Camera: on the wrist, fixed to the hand. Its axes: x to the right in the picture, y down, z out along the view.
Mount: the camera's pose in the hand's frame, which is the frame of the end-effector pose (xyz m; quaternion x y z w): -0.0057 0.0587 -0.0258 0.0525 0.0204 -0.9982 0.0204
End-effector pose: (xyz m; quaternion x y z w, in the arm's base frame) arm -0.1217 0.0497 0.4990 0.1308 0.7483 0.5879 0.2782
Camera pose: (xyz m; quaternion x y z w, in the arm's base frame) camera -0.1395 0.0420 0.5604 -0.7416 0.1824 -0.3023 0.5704
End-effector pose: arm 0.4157 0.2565 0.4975 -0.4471 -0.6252 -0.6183 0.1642
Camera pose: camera 0.4546 0.2211 0.5346 -0.6362 0.4882 0.1528 0.5776
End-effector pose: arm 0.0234 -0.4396 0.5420 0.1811 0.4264 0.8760 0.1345
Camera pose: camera 0.0126 -0.4951 0.5728 -0.4327 0.2382 -0.1351 0.8589
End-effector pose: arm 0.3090 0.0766 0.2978 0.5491 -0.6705 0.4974 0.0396
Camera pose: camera 0.2530 0.0932 0.2707 0.6724 0.5613 0.0170 0.4822
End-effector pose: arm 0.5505 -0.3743 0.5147 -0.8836 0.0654 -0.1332 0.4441
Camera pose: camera 0.5376 -0.4278 0.4813 0.0573 0.8786 0.4675 0.0788
